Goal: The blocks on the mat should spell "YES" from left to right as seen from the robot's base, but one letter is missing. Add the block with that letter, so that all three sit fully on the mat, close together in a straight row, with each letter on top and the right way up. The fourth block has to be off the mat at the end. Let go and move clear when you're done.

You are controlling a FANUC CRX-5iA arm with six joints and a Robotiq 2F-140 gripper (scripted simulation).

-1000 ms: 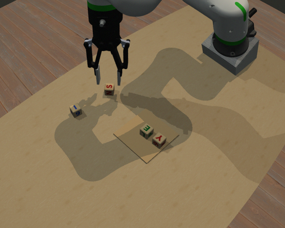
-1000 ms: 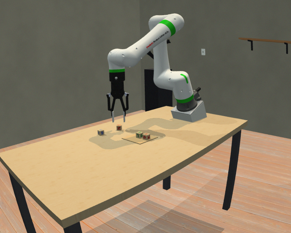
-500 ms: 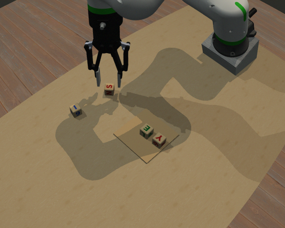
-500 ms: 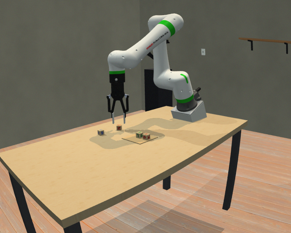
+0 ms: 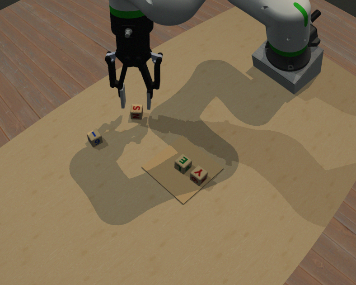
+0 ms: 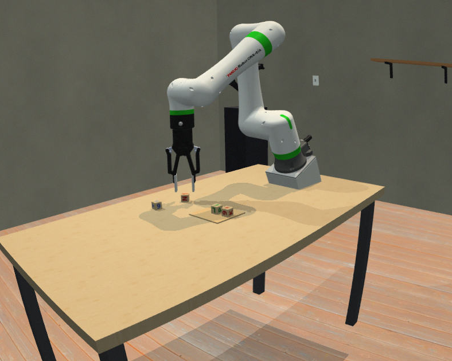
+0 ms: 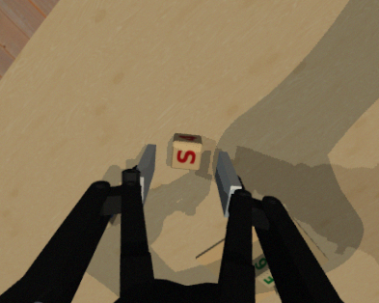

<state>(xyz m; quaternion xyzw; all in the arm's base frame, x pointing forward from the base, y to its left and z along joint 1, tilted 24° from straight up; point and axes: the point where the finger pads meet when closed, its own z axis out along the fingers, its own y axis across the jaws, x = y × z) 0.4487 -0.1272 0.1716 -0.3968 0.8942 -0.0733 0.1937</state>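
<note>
My gripper is now 60 mm above the S block. From my hand the other things lie so: mat 210 mm to the left, 70 mm below, 10 mm ahead; E block 210 mm to the left, 50 mm below, 10 mm ahead; Y block 250 mm to the left, 50 mm below.
</note>
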